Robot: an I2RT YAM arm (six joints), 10 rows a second.
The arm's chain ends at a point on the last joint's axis. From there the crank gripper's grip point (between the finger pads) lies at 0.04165 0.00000 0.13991 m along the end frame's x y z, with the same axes.
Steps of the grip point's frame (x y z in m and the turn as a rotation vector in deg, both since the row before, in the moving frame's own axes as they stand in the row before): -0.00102 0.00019 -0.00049 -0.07 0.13 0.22; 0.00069 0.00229 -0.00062 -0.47 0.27 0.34; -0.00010 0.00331 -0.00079 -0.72 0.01 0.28; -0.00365 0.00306 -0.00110 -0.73 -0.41 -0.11; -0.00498 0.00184 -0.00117 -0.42 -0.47 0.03; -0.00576 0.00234 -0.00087 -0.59 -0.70 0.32; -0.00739 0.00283 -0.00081 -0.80 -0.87 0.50; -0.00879 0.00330 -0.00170 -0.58 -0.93 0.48
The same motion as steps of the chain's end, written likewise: -0.00134 -0.00014 -0.00039 -0.07 0.13 0.22; 0.00004 0.00089 -0.00042 -0.47 0.27 0.34; -0.00012 0.00135 -0.00077 -0.72 0.01 0.28; -0.00265 0.00135 -0.00138 -0.73 -0.41 -0.11; -0.00383 0.00079 -0.00150 -0.42 -0.47 0.03; -0.00404 0.00067 -0.00136 -0.59 -0.70 0.32; -0.00525 0.00052 -0.00141 -0.80 -0.87 0.50; -0.00651 0.00154 -0.00235 -0.58 -0.93 0.48
